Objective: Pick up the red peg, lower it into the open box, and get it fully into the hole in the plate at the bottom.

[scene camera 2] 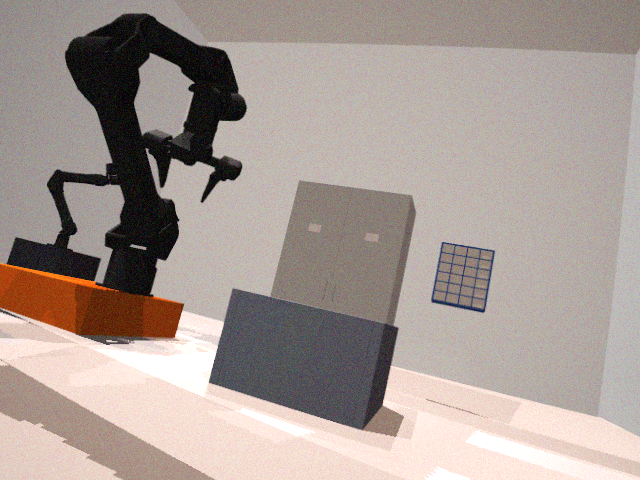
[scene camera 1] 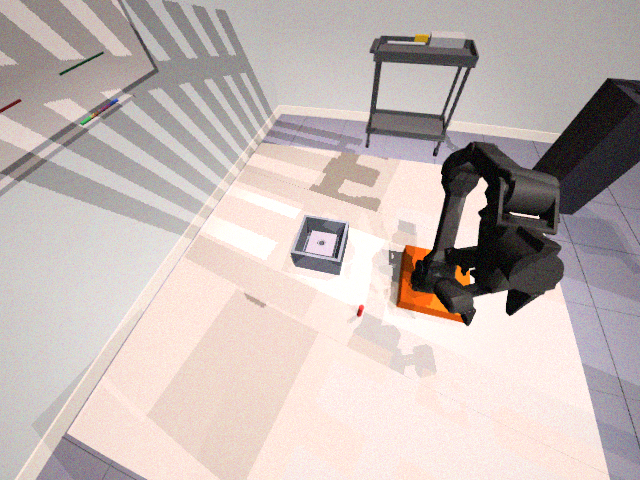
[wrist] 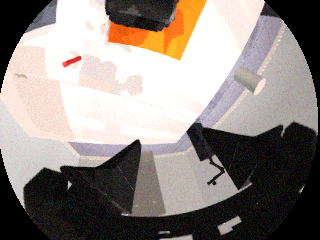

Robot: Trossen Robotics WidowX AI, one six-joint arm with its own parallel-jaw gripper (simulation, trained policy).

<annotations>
My gripper shows in scene camera 2, in scene camera 1 and in the wrist view (172, 137). The same spot on my gripper: (scene camera 1: 516, 299) is (scene camera 2: 167, 165).
</annotations>
